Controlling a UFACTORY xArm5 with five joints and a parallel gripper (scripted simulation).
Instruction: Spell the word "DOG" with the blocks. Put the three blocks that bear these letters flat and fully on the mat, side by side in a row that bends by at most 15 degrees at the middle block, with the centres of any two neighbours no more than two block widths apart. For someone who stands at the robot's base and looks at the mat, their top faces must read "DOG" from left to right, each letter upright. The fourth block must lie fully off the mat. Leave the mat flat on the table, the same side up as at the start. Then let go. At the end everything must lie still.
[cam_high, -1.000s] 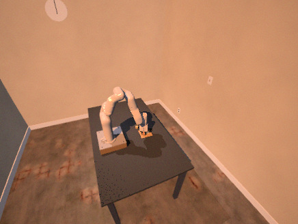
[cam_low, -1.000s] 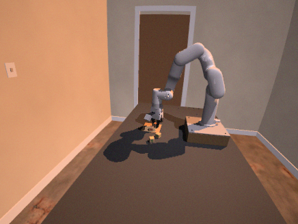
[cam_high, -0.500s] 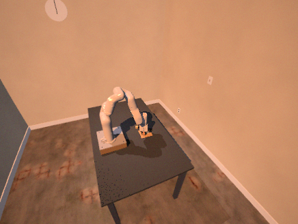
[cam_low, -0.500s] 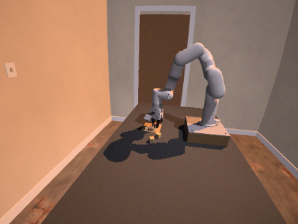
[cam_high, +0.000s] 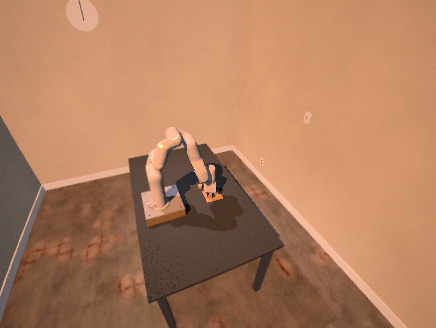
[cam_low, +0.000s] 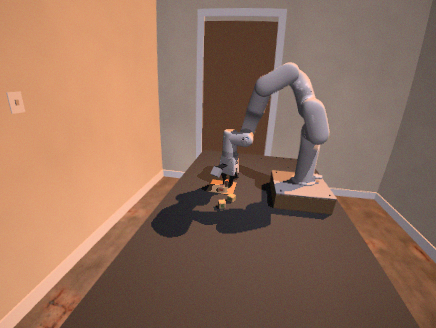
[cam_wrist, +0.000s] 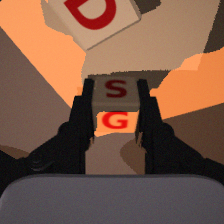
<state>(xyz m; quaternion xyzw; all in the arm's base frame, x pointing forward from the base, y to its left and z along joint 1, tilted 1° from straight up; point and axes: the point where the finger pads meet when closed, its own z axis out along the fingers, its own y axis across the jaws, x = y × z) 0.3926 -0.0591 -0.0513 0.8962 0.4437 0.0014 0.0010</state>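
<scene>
Right now my hand is 3 cm short of the orange mat, 1 cm to the right of it and 2 cm above it.
</scene>
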